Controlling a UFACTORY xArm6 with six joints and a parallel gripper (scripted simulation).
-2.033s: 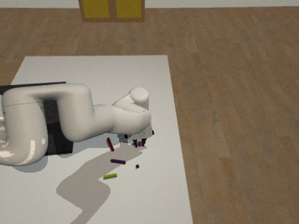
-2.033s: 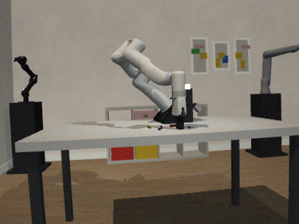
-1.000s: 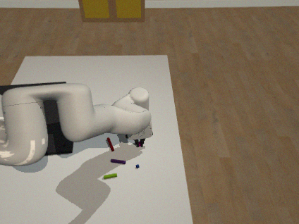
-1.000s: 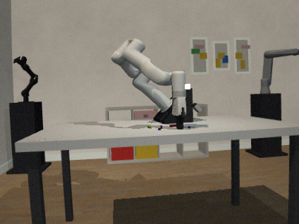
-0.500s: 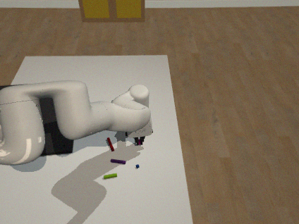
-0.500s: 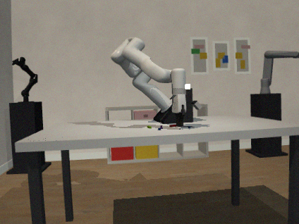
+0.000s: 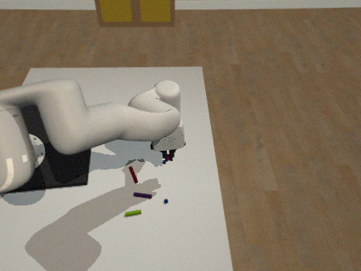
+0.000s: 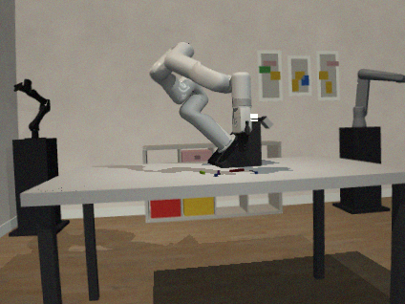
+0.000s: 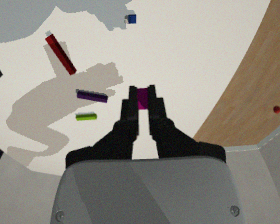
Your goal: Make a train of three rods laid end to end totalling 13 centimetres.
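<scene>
Now: the purple rod 110 mm below my hand, 90 mm to the right of it and 80 mm behind it. Round my hand: magenta rod: 20 mm below; then red rod: 130 mm behind, 110 mm below; then lime rod: 160 mm to the right, 110 mm below, 110 mm behind.
</scene>
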